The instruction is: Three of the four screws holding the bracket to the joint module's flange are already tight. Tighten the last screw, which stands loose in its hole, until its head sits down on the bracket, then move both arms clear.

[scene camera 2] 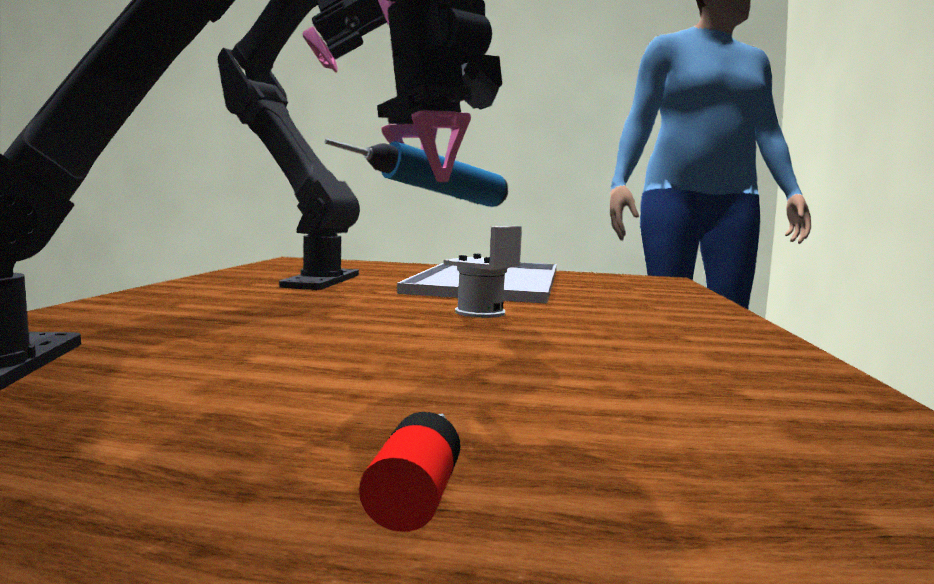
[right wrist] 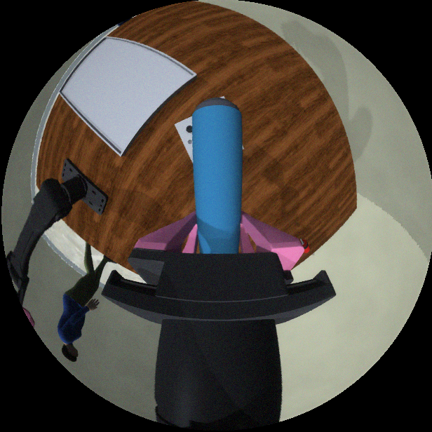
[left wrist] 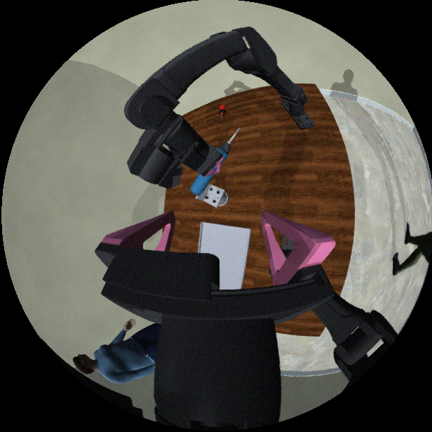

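Pixels of known places: left gripper, fingertip midpoint: (scene camera 2: 364,52); right gripper, fingertip midpoint: (scene camera 2: 432,184); left arm's base, link origin: (scene camera 2: 322,280).
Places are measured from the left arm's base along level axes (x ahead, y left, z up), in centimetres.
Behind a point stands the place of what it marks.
Note:
The grey joint module (scene camera 2: 480,292) @(x 28.9, y -23.2, z 3.0 cm) (left wrist: 224,200) stands upright on the table, with the pale bracket (scene camera 2: 505,246) @(x 31.6, y -22.4, z 8.6 cm) (left wrist: 215,194) (right wrist: 183,134) on top. Black screw heads (scene camera 2: 476,255) @(x 27.7, y -18.5, z 7.0 cm) show on the bracket; which is loose I cannot tell. My right gripper (scene camera 2: 427,159) @(x 23.3, y -27.0, z 15.6 cm) (left wrist: 214,167) (right wrist: 218,214) is shut on the blue screwdriver (scene camera 2: 471,180) @(x 27.6, y -25.3, z 16.2 cm) (left wrist: 201,184) (right wrist: 217,160), held in the air above the module. Its bit points left and slightly up in the scene view; its handle hides part of the bracket in the right wrist view. My left gripper (scene camera 2: 361,41) @(x 10.2, y -12.0, z 34.2 cm) (left wrist: 217,214) is open and empty, high at the back.
A white tray (scene camera 2: 526,296) @(x 34.1, y -9.8, z 0.8 cm) (left wrist: 227,245) (right wrist: 125,90) lies behind the module. A red and black tool (scene camera 2: 409,468) @(x 31.4, y -72.6, z 3.0 cm) (left wrist: 222,108) (right wrist: 306,246) lies near the front. The left arm's base (scene camera 2: 318,278) @(x 1.2, y -4.7, z 1.0 cm) (right wrist: 85,187) and right arm's base (scene camera 2: 51,344) @(x -4.4, y -53.8, z 1.0 cm) (left wrist: 298,119) stand on the table. A person stands beyond it.

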